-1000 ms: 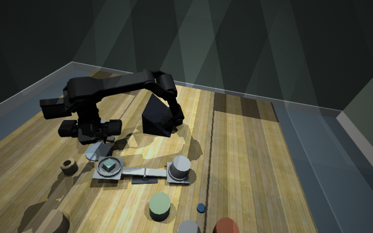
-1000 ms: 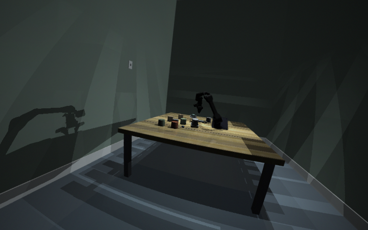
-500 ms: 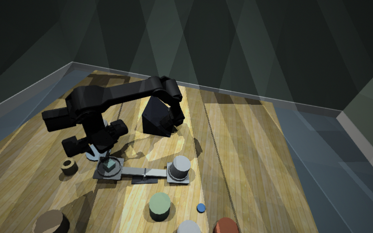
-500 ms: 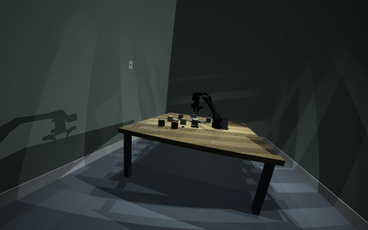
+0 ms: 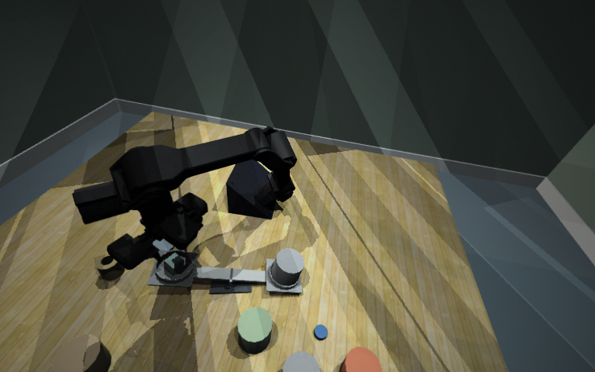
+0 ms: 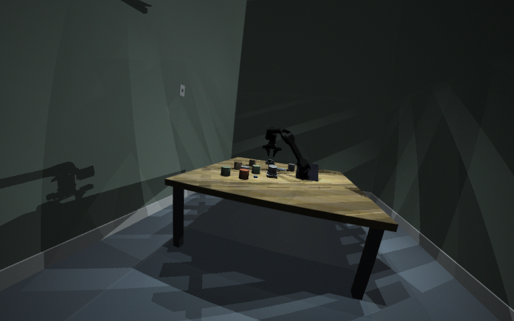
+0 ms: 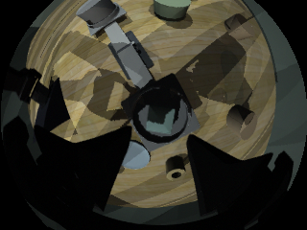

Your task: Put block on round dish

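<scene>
Right now the teal block is 4 cm below my gripper tip. From my gripper tip the other things lie so: blue disc: 36 cm to the left, 12 cm below, 3 cm ahead; pale round dish: 13 cm below, 12 cm to the right, 10 cm behind; tan ring: 17 cm to the right, 11 cm below, 1 cm ahead.
</scene>
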